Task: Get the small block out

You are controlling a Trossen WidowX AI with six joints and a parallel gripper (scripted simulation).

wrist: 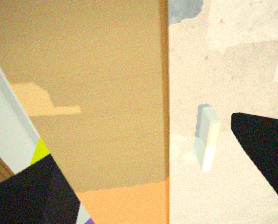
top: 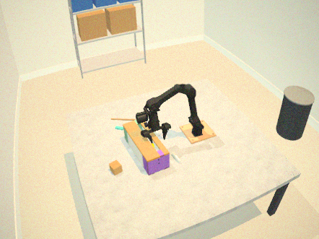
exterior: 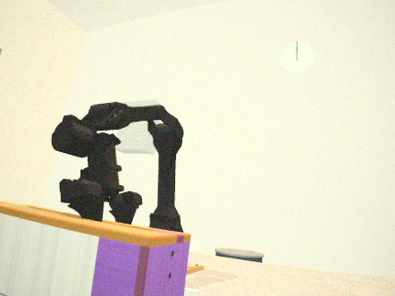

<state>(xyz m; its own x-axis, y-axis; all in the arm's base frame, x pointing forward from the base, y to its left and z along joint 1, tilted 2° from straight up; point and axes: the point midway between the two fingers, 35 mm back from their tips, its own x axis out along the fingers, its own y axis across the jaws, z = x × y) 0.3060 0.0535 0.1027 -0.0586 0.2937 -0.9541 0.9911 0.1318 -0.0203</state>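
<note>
My gripper tip is 40 mm short of the box, 30 mm to the left of it and 30 mm above it. From my gripper tip the other things lie so: orange cube: 300 mm ahead, 60 mm to the left, 60 mm below; then yellow block: 60 mm ahead, 20 mm to the left; then teal piece: 330 mm to the right, 190 mm ahead, 80 mm below.
</note>
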